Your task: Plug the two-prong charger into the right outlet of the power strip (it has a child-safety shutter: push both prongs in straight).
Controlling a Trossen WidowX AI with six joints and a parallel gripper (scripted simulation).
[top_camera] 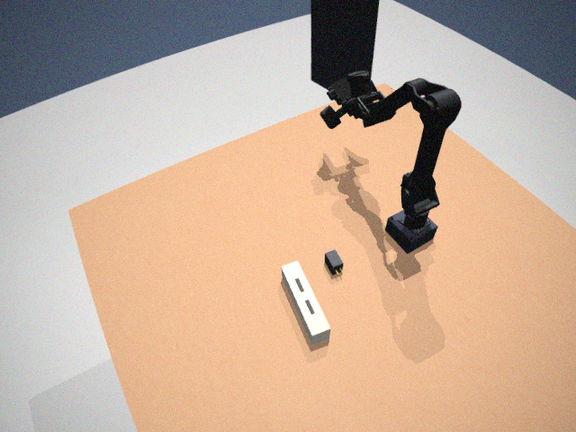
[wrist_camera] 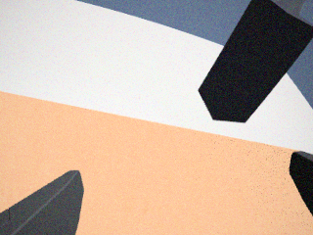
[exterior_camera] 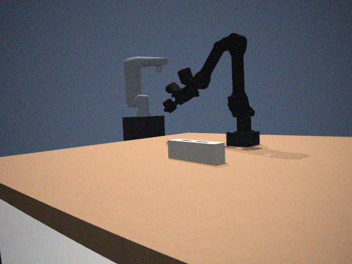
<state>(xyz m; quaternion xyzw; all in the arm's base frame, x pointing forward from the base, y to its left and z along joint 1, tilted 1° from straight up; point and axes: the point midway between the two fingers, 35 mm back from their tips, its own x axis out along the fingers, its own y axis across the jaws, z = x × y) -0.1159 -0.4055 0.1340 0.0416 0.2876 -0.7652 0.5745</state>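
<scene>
Now: the two-prong charger 370 mm ahead of my gripper tip, 380 mm to the left of it and 150 mm below it.
</scene>
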